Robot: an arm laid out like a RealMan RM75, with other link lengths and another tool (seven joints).
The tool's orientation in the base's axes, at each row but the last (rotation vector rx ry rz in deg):
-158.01, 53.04, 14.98
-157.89, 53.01, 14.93
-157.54, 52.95, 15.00
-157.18, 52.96, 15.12
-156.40, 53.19, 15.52
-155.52, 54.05, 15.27
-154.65, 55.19, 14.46
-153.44, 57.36, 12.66
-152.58, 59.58, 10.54
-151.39, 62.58, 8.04
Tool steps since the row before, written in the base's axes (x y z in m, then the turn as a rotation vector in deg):
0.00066, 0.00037, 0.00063, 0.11, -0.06, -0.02
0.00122, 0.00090, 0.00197, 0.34, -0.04, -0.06
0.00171, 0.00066, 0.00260, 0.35, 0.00, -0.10
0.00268, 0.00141, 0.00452, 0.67, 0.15, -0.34
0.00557, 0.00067, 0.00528, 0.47, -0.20, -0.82
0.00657, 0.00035, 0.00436, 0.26, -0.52, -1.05
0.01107, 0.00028, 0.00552, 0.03, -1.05, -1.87
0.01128, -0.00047, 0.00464, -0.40, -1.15, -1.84
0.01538, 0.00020, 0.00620, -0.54, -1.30, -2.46
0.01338, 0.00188, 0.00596, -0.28, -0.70, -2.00
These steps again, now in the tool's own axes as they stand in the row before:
0.00016, -0.00079, -0.00057, 0.13, -0.02, -0.01
-0.00002, -0.00175, -0.00177, 0.30, -0.17, 0.01
0.00034, -0.00197, -0.00248, 0.30, -0.20, 0.06
0.00020, -0.00347, -0.00419, 0.52, -0.47, 0.30
0.00263, -0.00486, -0.00537, 0.69, 0.00, 0.68
0.00377, -0.00517, -0.00462, 0.77, 0.42, 0.82
0.00692, -0.00833, -0.00598, 1.11, 1.11, 1.46
0.00765, -0.00804, -0.00508, 0.85, 1.46, 1.42
0.00981, -0.01188, -0.00613, 0.97, 1.79, 1.97
0.00707, -0.01199, -0.00494, 0.66, 1.11, 1.70

